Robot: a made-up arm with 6 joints.
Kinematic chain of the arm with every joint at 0, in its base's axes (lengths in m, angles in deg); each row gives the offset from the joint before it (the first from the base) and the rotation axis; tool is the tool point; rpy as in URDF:
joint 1: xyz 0 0 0.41 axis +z
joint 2: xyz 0 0 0 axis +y
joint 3: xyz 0.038 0 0.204 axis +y
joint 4: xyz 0.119 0 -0.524 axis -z
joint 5: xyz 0 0 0 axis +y
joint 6: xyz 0.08 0 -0.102 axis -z
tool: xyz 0 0 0 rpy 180 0 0
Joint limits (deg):
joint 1: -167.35..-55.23
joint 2: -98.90..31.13
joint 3: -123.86..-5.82
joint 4: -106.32..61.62
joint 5: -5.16..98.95
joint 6: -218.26..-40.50
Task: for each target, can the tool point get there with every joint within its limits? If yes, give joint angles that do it. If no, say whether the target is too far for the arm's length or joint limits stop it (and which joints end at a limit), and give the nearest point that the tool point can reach.
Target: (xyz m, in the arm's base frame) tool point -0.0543 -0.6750 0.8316
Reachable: yes | joints -95.07 4.75 -105.35 19.48 45.57 -104.11
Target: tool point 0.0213 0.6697 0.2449
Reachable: no: joint limits stop it (at a limit: joint 2, joint 3, joint 5) | nearest point 0.0248 0.7795 0.7289 | short by 0.496 m
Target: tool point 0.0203 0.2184 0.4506
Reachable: no: joint limits stop it (at a limit: joint 2, joint 3, joint 5) | nearest point 0.0100 0.1073 0.0317 | short by 0.433 m
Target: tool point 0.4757 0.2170 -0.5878
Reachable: no: too far | nearest point 0.1328 -0.0456 -0.0714 | short by 0.673 m
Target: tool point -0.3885 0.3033 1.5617
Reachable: no: too far | nearest point -0.2110 0.2429 1.1926 | short by 0.414 m
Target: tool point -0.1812 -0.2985 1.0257
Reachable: yes | joints -120.92 -50.67 -72.18 34.11 36.53 -74.53
